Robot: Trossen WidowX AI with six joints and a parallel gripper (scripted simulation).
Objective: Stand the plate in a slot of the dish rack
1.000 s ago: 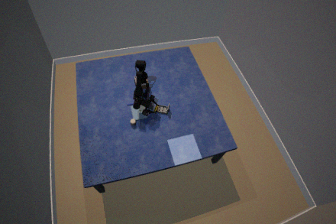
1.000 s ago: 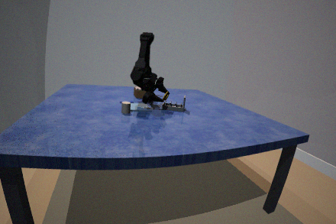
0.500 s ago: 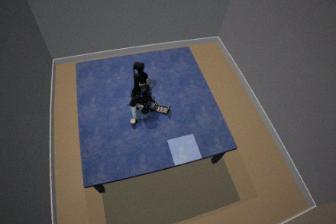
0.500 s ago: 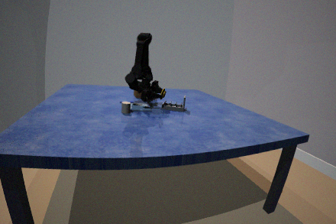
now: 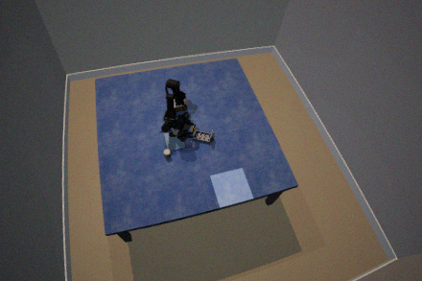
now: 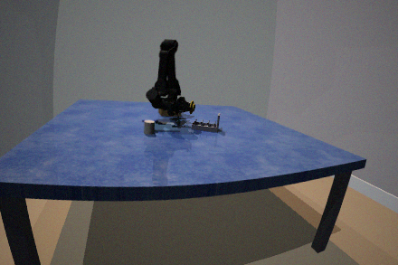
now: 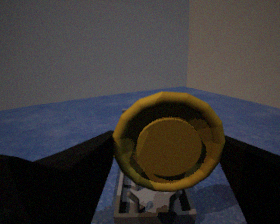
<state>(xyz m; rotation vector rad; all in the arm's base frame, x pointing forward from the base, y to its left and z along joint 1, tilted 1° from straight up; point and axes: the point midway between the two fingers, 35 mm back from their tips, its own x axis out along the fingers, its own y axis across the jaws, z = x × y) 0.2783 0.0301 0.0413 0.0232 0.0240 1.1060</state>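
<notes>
The dish rack is 2 cm ahead of my gripper tip, 6 cm to the left of it and 7 cm below it. Also, from my gripper tip: yellow plate 1 cm to the right; blue spoon 9 cm behind, 19 cm to the right, 9 cm below; pale blue mat 1 cm ahead, 14 cm to the right, 9 cm below.
</notes>
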